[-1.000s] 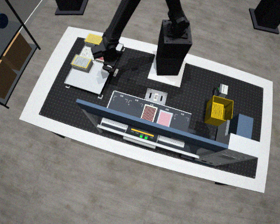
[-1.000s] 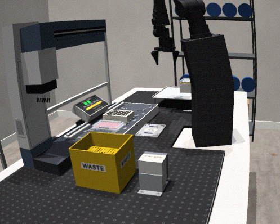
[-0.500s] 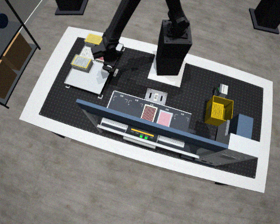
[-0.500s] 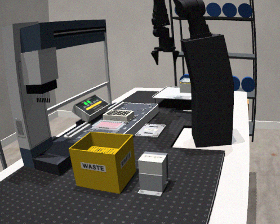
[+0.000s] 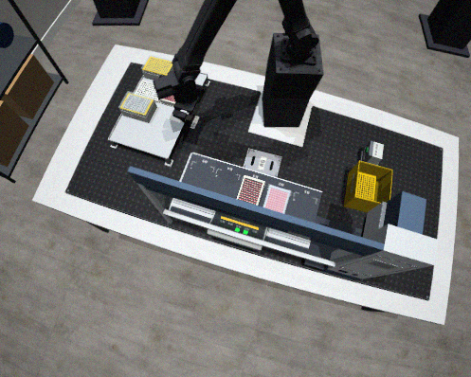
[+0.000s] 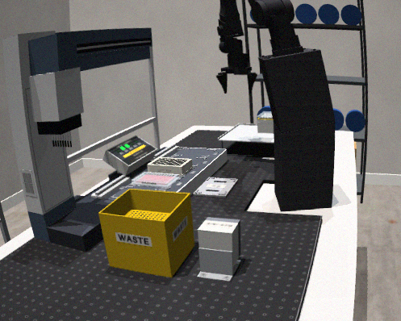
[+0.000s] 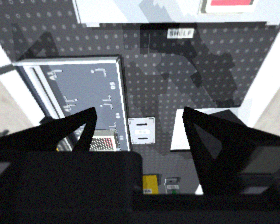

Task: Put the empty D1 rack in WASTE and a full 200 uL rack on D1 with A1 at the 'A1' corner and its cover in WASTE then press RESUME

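Right now my hand is 27 cm to the left of the clear rack cover, 15 cm above it and 11 cm past it. From my hand the other things lie so: blue gantry: 41 cm ahead, 24 cm to the left, 23 cm above; then shelf plate: 21 cm below, 19 cm to the right, 15 cm behind; then white well plate: 25 cm to the right, 22 cm behind, 20 cm below.
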